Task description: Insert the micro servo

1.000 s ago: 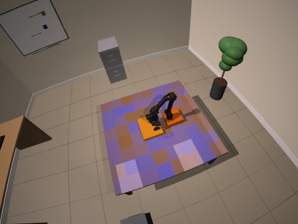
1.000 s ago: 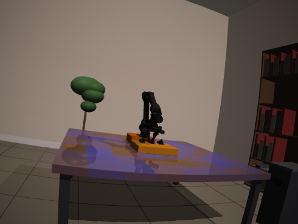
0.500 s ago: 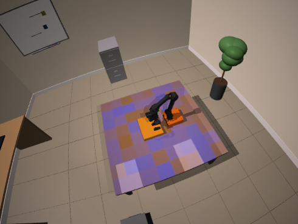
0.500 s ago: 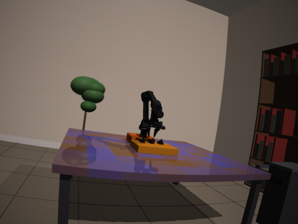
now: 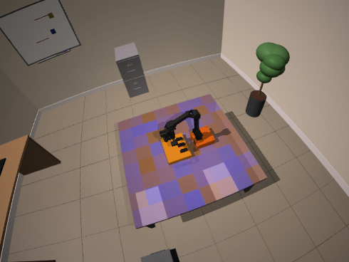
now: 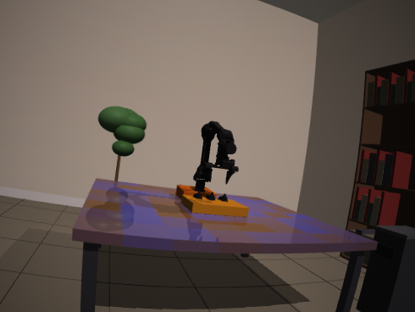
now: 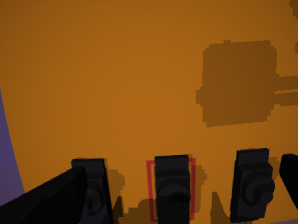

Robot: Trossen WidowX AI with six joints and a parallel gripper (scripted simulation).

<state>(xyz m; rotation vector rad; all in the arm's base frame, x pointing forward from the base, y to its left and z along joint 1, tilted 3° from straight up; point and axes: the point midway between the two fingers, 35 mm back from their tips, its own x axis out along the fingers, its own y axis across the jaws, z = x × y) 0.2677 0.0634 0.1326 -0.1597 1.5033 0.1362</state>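
My gripper tip is now 30 mm short of the orange deck and 120 mm above it.
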